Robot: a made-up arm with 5 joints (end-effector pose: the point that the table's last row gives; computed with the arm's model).
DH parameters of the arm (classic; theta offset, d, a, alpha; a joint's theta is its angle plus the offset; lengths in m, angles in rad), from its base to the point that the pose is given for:
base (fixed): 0.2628 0 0.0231 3.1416
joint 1: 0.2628 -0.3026 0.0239 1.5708
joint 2: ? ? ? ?
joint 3: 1.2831 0 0.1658 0
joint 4: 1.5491 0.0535 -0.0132 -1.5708
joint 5: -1.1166 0 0.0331 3.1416
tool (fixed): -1.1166 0.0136 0 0
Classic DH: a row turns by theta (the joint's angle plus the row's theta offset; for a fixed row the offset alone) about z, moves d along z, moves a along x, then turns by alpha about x.
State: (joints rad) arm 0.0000 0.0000 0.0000 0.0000 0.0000
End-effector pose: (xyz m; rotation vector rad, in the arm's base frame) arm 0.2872 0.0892 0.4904 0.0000 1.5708 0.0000
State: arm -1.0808 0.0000 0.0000 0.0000 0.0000
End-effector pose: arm 0.0735 0.2789 0.4904 -0.8412 1.4020 0.8412
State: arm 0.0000 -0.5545 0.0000 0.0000 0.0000
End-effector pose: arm 0.1522 0.0892 0.5891 0.0000 1.0163 0.0000
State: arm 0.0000 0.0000 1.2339 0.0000 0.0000
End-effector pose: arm 0.1625 0.0892 0.3244 0.0000 2.8047 0.0000
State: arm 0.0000 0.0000 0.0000 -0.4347 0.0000
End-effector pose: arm 0.2865 0.0892 0.4962 0.0000 1.1361 0.0000
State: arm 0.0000 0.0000 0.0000 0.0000 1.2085
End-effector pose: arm 0.2872 0.0565 0.4719 -0.9383 1.3591 -0.9383
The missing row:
joint 2: -1.2614 0 0.2023 0
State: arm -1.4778 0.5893 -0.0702 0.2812 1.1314
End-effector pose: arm -0.0008 0.3291 0.3196 -2.2937 0.6254 0.1661
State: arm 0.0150 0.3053 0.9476 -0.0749 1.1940
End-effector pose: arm 0.1989 0.0543 0.2891 -1.5573 2.3284 -0.3168
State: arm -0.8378 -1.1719 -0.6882 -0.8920 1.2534
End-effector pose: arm -0.1337 -0.0941 0.6174 1.0288 -0.5961 -0.3659
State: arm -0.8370 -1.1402 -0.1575 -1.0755 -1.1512
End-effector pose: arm -0.1106 -0.0236 0.5823 -0.1476 -0.9320 1.8647
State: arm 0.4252 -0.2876 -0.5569 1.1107 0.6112
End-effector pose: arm 0.1877 0.0074 0.6076 -0.1764 1.8911 -0.7186
